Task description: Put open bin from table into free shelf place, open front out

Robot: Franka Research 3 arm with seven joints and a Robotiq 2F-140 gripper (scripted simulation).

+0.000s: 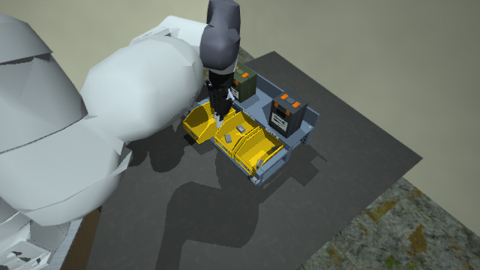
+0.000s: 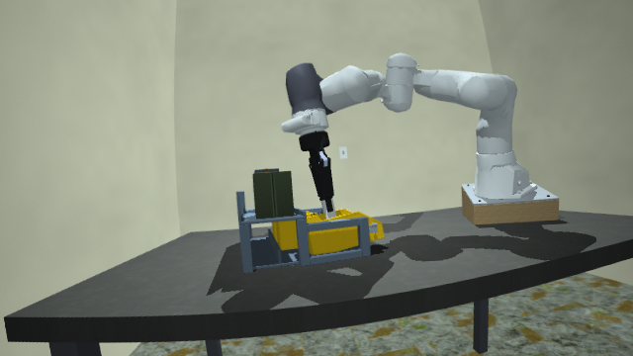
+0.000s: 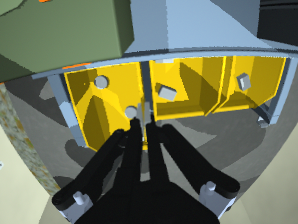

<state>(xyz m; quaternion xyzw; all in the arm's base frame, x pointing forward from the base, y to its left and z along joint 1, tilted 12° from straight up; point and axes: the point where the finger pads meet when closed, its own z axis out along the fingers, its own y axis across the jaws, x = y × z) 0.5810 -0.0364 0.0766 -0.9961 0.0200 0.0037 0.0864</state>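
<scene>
Now: hand 150 mm short of the green box, 40 mm to the right of it and 60 mm below it. Also, from my hand: dark grey box: 130 mm ahead, 190 mm to the right, 70 mm above.
</scene>
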